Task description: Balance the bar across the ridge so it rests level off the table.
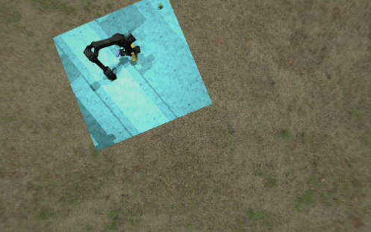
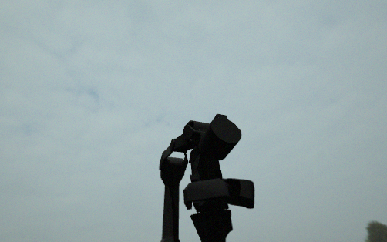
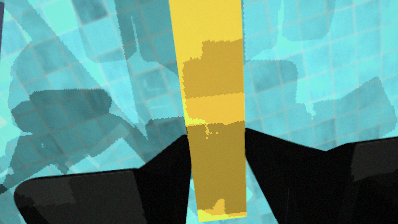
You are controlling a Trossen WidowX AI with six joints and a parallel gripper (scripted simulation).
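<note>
My gripper tip is now 3 cm to the right of the yellow bar and 1 cm short of it. The rest, counted from my gripper tip: small purple block (16 cm behind, 12 cm to the left, 4 cm below); small green cube (44 cm ahead, 41 cm to the left, 4 cm below).
</note>
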